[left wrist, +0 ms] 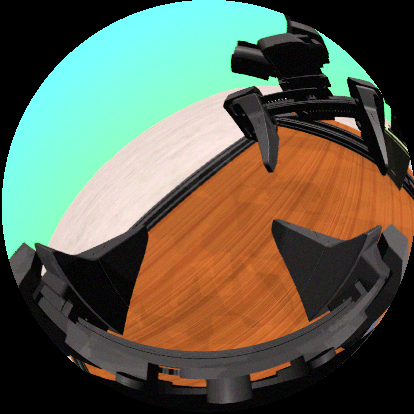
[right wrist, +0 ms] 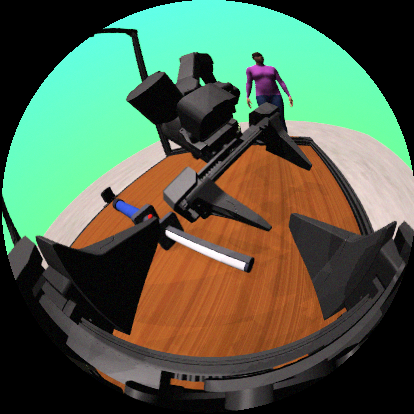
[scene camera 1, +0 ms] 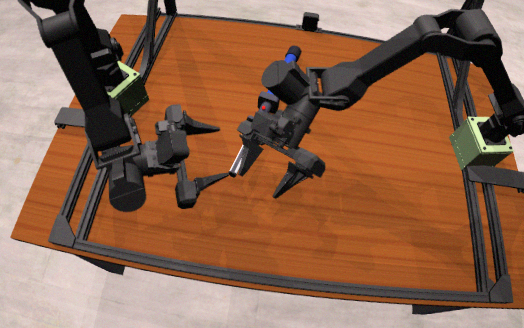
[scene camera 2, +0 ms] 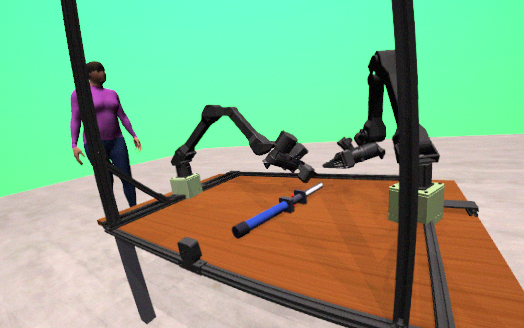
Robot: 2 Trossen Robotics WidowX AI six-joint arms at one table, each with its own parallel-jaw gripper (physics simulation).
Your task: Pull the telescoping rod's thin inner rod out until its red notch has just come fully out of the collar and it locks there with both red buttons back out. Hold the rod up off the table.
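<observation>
The telescoping rod lies on the table. Its blue tube ends in a black cap, and its silvery inner rod sticks out of the dark collar. One red button shows; no red notch is visible. My left gripper is open and empty above the table; in scene camera 1 its body hides part of the collar. My right gripper is open and empty near the inner rod's free end, with a fingertip appearing close to it in scene camera 1.
My two grippers hang close to each other. A dark metal frame runs along the table's edges, with upright posts at the sides. A small black box stands on the frame beyond the capped end. A person stands behind the table.
</observation>
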